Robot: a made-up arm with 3 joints.
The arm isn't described. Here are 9 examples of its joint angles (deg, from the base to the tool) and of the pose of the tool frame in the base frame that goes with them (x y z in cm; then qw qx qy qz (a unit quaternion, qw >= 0)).
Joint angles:
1: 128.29 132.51 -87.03
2: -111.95 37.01 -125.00
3: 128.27 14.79 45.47
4: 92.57 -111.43 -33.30
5: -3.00 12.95 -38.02
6: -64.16 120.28 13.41
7: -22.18 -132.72 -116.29
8: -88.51 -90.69 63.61
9: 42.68 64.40 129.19
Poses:
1: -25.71 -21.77 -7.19 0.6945 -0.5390 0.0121 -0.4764
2: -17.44 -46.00 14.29 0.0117 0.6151 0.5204 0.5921
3: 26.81 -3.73 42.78 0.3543 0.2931 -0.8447 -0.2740
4: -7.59 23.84 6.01 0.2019 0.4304 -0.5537 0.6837
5: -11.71 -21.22 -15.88 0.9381 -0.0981 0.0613 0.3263
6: 4.87 -42.87 23.94 0.4728 -0.7607 0.1768 0.4082
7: 7.80 30.17 20.20 0.3573 0.5400 -0.7229 0.2412
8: 14.08 24.73 7.11 0.1662 0.1745 0.6854 -0.6872
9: 30.22 -38.30 20.11 0.1630 0.0652 -0.5805 -0.7951
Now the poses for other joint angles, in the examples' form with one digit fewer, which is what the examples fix.
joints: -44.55 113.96 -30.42
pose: 3.3 -38.7 34.2 0.403 -0.695 0.403 0.439
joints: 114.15 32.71 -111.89
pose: 14.9 -44.6 28.0 0.488 -0.753 -0.324 0.300
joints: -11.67 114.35 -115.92
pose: 12.0 -31.0 46.6 0.214 -0.397 0.738 0.502
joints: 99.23 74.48 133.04
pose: 7.1 -41.1 43.0 0.217 -0.400 0.601 0.657
